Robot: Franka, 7 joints.
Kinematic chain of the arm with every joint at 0, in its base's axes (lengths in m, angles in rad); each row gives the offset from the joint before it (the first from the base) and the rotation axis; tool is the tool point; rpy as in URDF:
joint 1: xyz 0 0 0.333 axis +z
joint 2: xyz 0 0 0 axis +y
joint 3: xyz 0 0 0.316 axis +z
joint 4: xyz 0.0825 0 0 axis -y
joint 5: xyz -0.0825 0 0.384 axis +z
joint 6: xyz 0 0 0 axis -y
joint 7: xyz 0.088 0 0 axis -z
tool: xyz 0 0 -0.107 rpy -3.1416 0 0
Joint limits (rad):
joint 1: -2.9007..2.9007
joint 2: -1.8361..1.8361
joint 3: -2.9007..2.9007
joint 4: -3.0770..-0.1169
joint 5: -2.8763..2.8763
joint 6: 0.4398..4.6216
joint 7: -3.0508..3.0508
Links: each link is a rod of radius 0.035 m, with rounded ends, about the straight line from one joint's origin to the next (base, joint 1, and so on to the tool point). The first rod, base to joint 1, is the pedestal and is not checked.
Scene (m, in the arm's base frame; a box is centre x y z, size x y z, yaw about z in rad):
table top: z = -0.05
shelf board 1: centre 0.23 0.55 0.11 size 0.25 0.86 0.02 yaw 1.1
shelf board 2: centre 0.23 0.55 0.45 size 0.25 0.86 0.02 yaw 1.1
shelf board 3: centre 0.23 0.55 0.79 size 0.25 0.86 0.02 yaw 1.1
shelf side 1: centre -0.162 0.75 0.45 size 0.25 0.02 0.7 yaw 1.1
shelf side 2: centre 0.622 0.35 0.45 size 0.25 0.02 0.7 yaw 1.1
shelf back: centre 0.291 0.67 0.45 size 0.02 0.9 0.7 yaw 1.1
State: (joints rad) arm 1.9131 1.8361 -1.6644 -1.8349 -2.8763 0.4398 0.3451
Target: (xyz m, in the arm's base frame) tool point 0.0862 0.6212 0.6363
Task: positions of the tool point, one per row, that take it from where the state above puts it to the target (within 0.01 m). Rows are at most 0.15 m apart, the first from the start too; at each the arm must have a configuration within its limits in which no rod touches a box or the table.
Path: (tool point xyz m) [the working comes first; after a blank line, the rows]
Joints at the target: 2.0610 1.4264 -2.0250 -1.5206 -2.8254 0.7039 0.3451
Straight joint move there: touches shelf board 2.

1: 0.2467 0.5170 0.2963
2: 0.2186 0.4689 0.2947
3: 0.1895 0.4126 0.2914
4: 0.1604 0.3490 0.2897
5: 0.1324 0.2795 0.2929
6: 0.1190 0.3394 0.3680
7: 0.0880 0.3779 0.4586
8: 0.0369 0.3924 0.5524
9: -0.0344 0.3843 0.6363
10: 0.0086 0.4807 0.6408
11: 0.0511 0.5605 0.6379
12: 0.0862 0.6212 0.6363

